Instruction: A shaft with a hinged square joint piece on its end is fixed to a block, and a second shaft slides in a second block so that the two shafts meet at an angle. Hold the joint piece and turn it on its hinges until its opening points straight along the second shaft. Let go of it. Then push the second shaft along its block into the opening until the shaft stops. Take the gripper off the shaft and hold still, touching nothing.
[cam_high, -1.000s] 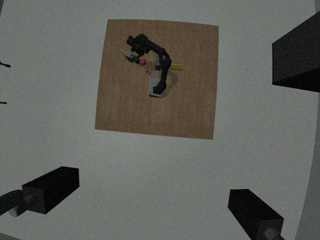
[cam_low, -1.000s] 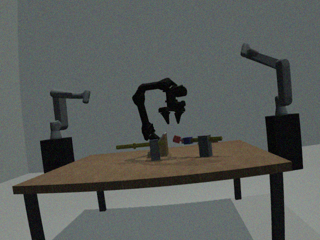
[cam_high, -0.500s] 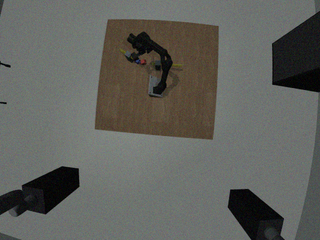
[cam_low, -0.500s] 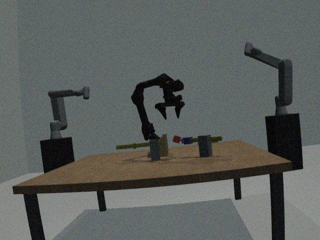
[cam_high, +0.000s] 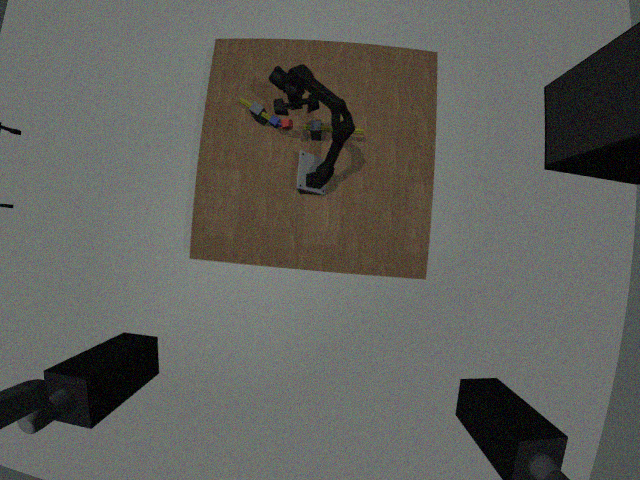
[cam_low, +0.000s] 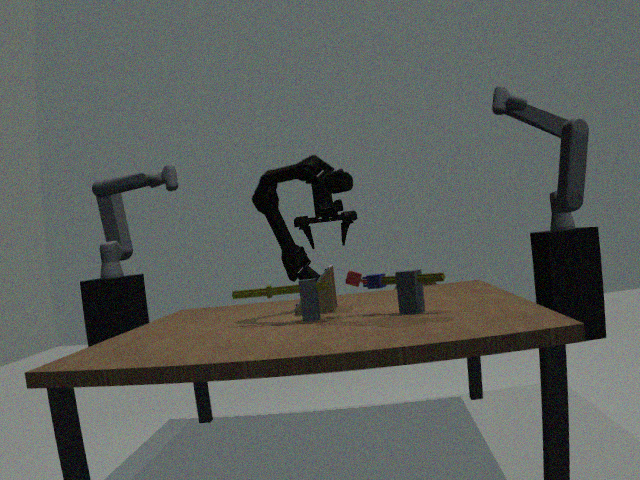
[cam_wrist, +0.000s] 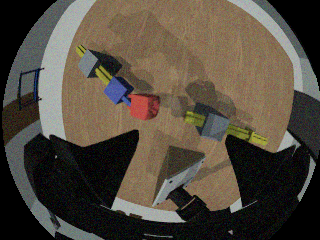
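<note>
The red square joint piece is 100 mm below my gripper tip and 70 mm to the left of it.
</note>
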